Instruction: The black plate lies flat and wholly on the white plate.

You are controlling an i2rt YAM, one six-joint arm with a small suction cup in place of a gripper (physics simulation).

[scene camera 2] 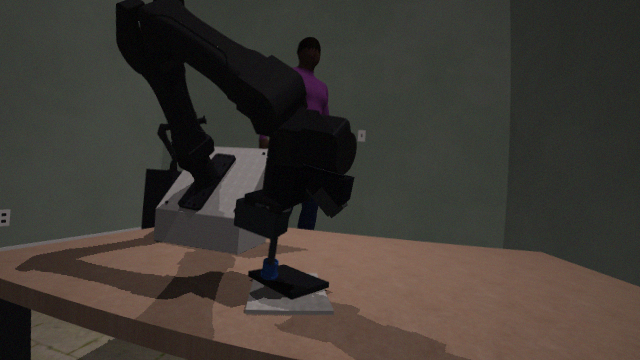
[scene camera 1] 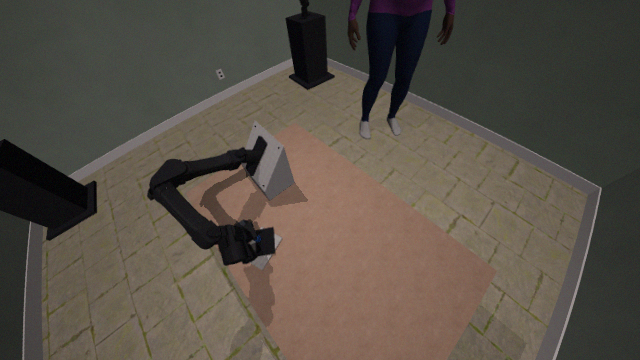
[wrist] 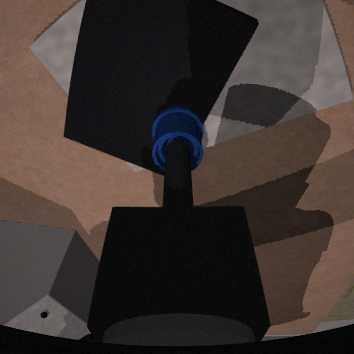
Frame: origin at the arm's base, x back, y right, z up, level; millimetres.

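Seen in the pictures: hand, tool point: (scene camera 2: 269, 275) (scene camera 1: 258, 238) (wrist: 177, 129); arm's base, link origin: (scene camera 2: 209, 180) (scene camera 1: 256, 156).
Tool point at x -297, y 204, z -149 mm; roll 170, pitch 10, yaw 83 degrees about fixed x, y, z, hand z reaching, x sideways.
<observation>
Offsets run from my tool point to a thing's top centre. Level surfaces: height alone.
The white plate @[dz -13, dx -38, dy +7 mm] (scene camera 1: 262, 262) (scene camera 2: 287, 306) (wrist: 280, 50) lies flat on the table, partly covered and shaded. The black plate @[dz -4, dx -27, dy -19 mm] (scene camera 1: 268, 241) (scene camera 2: 298, 283) (wrist: 130, 65) is over it, turned relative to it. It looks slightly tilted, and its corners reach past the white plate's edges in scene camera 2 and the wrist view. Whether it rests fully on the white plate is unclear. My gripper (scene camera 1: 258, 239) (scene camera 2: 270, 276) (wrist: 177, 122), a blue suction cup, is open, with suction off. It stands right at one end of the black plate; any small gap beneath the cup is hidden.
The arm's base is mounted on a sloped grey block (scene camera 1: 281, 175) (scene camera 2: 210, 229) (wrist: 30, 255) on the table @[dz -19 mm] (scene camera 1: 360, 240) (scene camera 2: 450, 285). The table edge runs close to the white plate. A person (scene camera 1: 397, 45) (scene camera 2: 312, 90) and a black pedestal (scene camera 1: 308, 47) stand beyond the table.
</observation>
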